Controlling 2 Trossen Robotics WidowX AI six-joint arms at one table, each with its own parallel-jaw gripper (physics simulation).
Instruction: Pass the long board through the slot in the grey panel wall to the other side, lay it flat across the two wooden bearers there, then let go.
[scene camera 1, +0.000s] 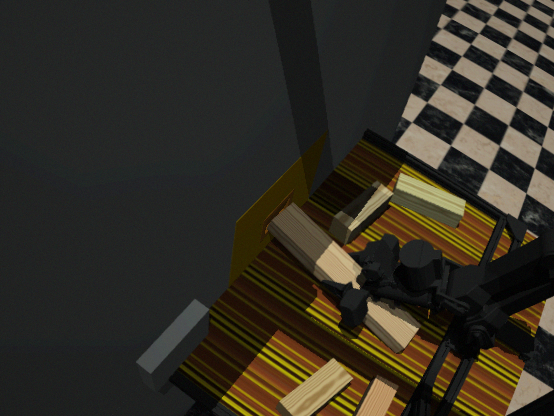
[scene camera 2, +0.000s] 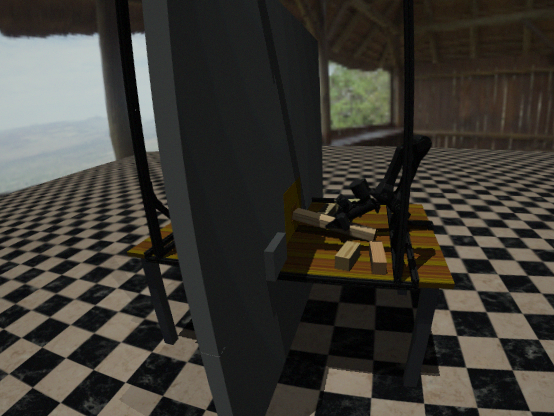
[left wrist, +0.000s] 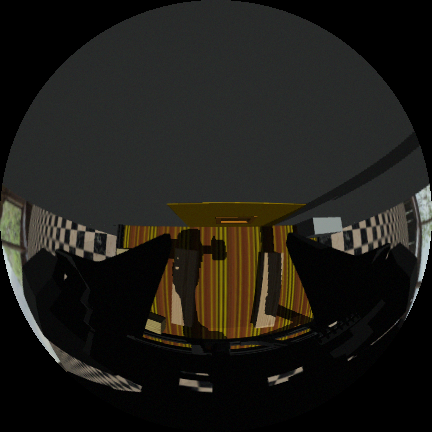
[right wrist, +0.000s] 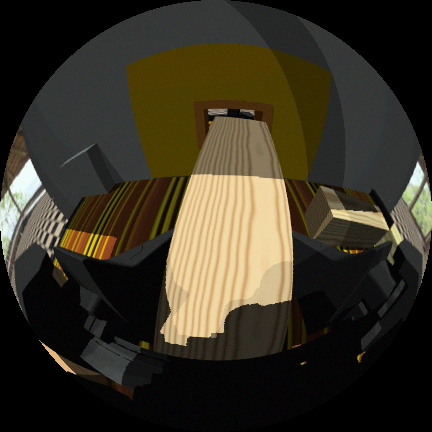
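Where they show: left gripper, fingertip midpoint: (left wrist: 230, 239); right gripper, fingertip midpoint: (scene camera 1: 331, 269) (scene camera 2: 326, 223) (right wrist: 230, 232); left arm's base, origin of the base link: (left wrist: 220, 348) (right wrist: 233, 115); right arm's base, origin of the base link: (scene camera 1: 463, 340).
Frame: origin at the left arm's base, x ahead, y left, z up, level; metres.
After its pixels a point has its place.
Observation:
The long board (scene camera 1: 307, 242) @(x 0.560, y -0.047, z 0.063 m) (scene camera 2: 312, 217) @(x 0.567, y -0.067, z 0.061 m) (right wrist: 235, 215) @(x 0.623, y -0.043, z 0.051 m) points at the slot (right wrist: 235, 104) @(x 0.485, y -0.033, z 0.094 m) in the grey panel wall (scene camera 1: 150, 125) @(x 0.483, y -0.335, z 0.501 m) (scene camera 2: 225, 175) @(x 0.482, y -0.608, z 0.364 m) (left wrist: 215, 100) @(x 0.433, y 0.008, z 0.370 m) (right wrist: 75, 110) @(x 0.482, y -0.304, z 0.169 m). Its far end covers the slot's lower part in the right wrist view; whether it is inside cannot be told. My right gripper (scene camera 1: 342, 270) @(x 0.620, y -0.044, z 0.028 m) (scene camera 2: 334, 215) (right wrist: 230, 232) @(x 0.620, y -0.044, z 0.028 m) is shut on the board, with a finger against each long side. On the other side, two wooden bearers (left wrist: 177, 305) @(x 0.183, y 0.127, z 0.019 m) (left wrist: 266, 320) @(x 0.122, y -0.141, z 0.019 m) lie apart, roughly parallel. My left gripper (left wrist: 230, 239) @(x 0.354, y -0.001, z 0.314 m) is open and empty above them.
A yellow plate (scene camera 1: 245, 235) @(x 0.483, y -0.140, z 0.117 m) (scene camera 2: 291, 200) @(x 0.481, y -0.059, z 0.127 m) (left wrist: 195, 212) @(x 0.431, y 0.055, z 0.132 m) (right wrist: 165, 125) @(x 0.483, y -0.126, z 0.071 m) surrounds the slot. A grey block (scene camera 1: 172, 340) @(x 0.502, y -0.350, z 0.081 m) (scene camera 2: 276, 255) @(x 0.513, y -0.387, z 0.055 m) (left wrist: 327, 225) @(x 0.404, y -0.335, z 0.081 m) juts from the wall. Loose wooden blocks (scene camera 1: 427, 200) @(x 0.702, y 0.243, z 0.027 m) (scene camera 1: 315, 387) @(x 0.720, y -0.256, z 0.028 m) (scene camera 1: 377, 397) @(x 0.818, y -0.210, z 0.025 m) (right wrist: 345, 220) @(x 0.610, y 0.076, z 0.029 m) lie on the striped table (scene camera 1: 260, 305) @(x 0.551, y -0.165, z -0.019 m).

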